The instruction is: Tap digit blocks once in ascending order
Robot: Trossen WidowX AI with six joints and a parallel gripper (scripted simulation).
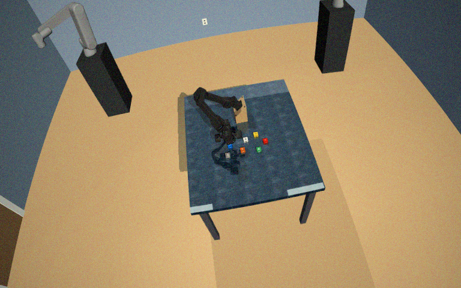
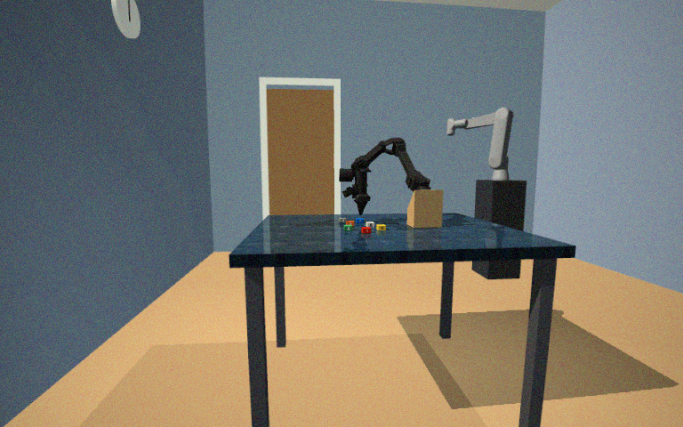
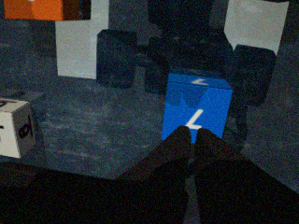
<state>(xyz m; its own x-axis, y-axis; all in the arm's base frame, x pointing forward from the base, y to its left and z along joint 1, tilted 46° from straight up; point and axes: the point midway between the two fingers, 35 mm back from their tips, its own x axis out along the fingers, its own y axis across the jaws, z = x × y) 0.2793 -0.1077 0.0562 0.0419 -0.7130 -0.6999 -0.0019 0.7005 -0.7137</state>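
My gripper tip is 30 mm above the blue block. Round my gripper tip: orange block 60 mm ahead, 80 mm to the left, 30 mm below; then white block 30 mm behind, 120 mm to the left, 30 mm below; then grey block 80 mm ahead, 30 mm to the right, 30 mm below.
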